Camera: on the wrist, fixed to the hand. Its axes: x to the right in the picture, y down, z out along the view.
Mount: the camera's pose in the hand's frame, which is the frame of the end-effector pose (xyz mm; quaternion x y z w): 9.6 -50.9 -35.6 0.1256 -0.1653 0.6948 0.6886
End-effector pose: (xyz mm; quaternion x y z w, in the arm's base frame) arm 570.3 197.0 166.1 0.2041 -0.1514 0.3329 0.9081
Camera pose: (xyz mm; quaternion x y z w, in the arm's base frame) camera 616.2 183.6 125.3 0.2044 -0.3543 0.8454 0.3433
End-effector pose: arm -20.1 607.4 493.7 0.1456 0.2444 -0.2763 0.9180
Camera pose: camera -55.7 576.6 452.0 0.3397 -0.1193 0.3928 0.8462
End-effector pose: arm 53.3 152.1 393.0 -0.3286 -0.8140 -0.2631 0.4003
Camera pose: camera 27.9 97.7 411.8 -0.7850 -0.4314 0.2535 0.3652
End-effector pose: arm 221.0 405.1 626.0 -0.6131 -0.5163 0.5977 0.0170
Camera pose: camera 214.1 456.3 661.8 0.6800 -0.1427 -0.5896 0.4119
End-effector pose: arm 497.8 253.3 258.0 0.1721 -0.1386 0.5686 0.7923
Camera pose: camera 550.0 261.8 224.0 0.2157 -0.2746 0.9310 0.1060
